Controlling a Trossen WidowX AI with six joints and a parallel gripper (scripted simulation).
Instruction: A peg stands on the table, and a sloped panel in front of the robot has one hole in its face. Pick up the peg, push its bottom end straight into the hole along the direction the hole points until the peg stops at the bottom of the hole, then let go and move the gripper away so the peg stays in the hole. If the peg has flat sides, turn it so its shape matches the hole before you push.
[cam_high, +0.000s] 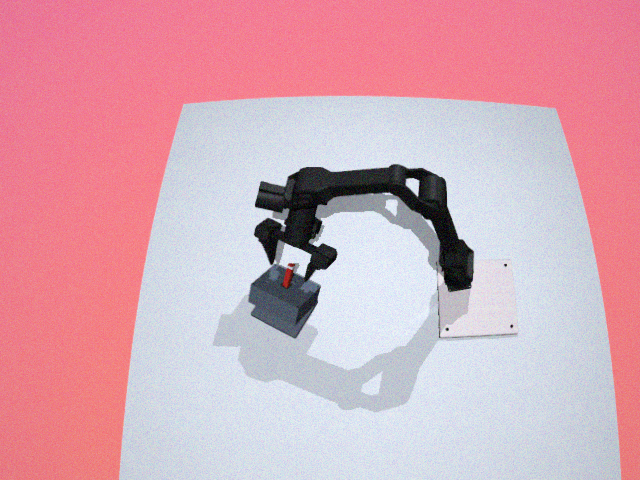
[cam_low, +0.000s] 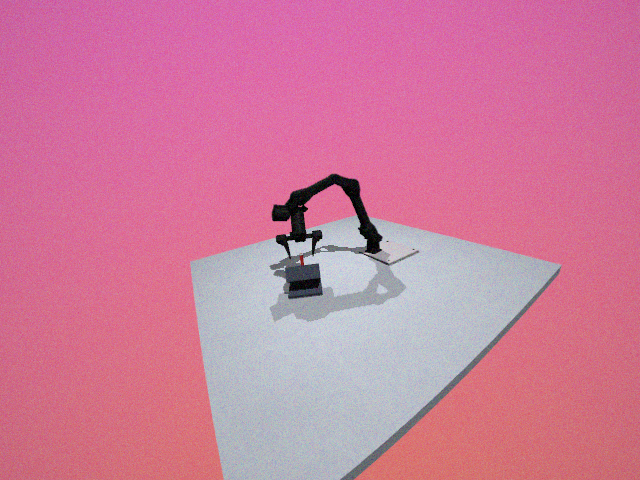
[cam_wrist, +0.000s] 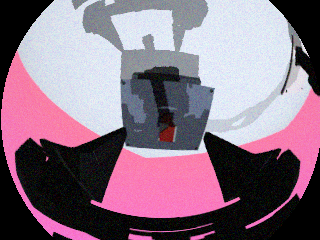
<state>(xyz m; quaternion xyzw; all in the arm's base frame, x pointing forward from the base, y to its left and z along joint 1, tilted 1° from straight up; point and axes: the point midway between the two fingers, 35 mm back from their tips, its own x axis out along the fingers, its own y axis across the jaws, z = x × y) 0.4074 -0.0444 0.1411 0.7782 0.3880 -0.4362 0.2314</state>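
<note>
My gripper tip is 10 mm above the peg. From my gripper tip the other things lie so: sloped panel (50 mm below, 30 mm to the left, 20 mm ahead).
</note>
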